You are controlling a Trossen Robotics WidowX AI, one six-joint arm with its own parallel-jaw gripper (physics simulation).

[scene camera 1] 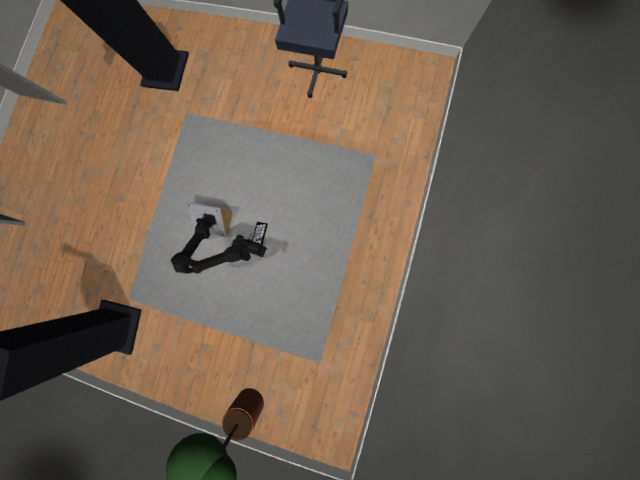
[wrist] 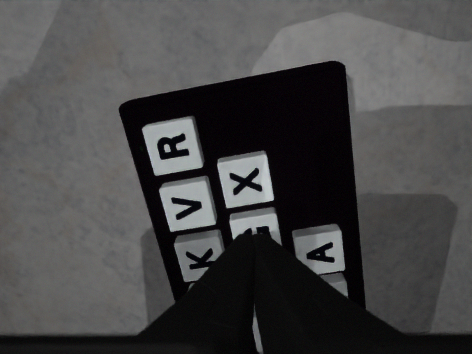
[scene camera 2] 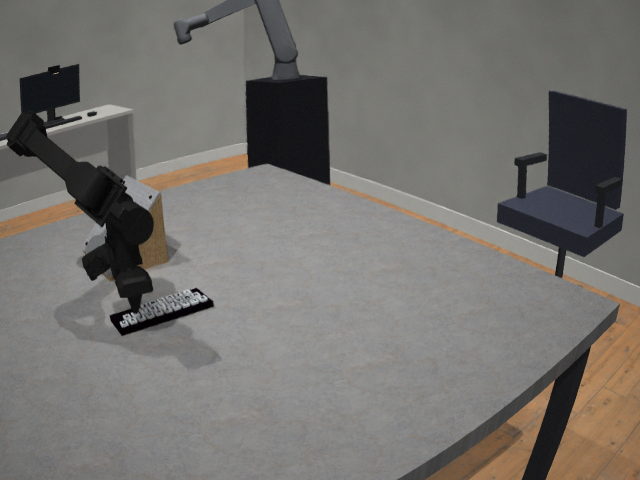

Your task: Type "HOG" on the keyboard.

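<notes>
I can see a black keyboard (scene camera 2: 171, 307), and the wrist view gives me the keyboard (wrist: 271, 154) as well. My gripper (scene camera 2: 135, 311) is visible too, and in the wrist view I find the gripper (wrist: 252, 247) again.
</notes>
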